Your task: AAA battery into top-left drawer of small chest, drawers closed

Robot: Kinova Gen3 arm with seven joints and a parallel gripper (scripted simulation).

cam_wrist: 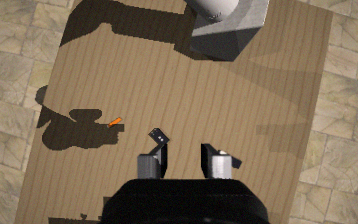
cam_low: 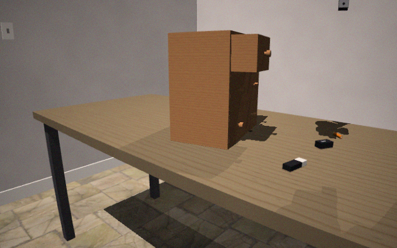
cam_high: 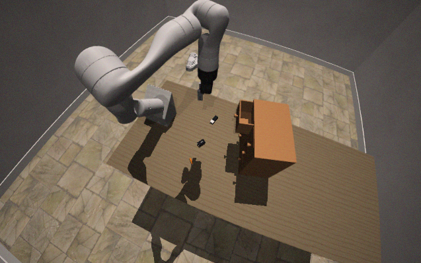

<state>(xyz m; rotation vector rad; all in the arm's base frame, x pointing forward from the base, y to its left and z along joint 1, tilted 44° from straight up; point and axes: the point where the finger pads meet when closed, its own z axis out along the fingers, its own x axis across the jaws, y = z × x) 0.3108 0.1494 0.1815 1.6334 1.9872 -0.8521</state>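
Right now my hand is 2 cm short of the AAA battery, 20 cm to the left of it and 39 cm above it. Also, from my hand: black-and-white block: 4 cm ahead, 13 cm to the left, 39 cm below; small dark block: 2 cm ahead, 7 cm to the right, 38 cm below.
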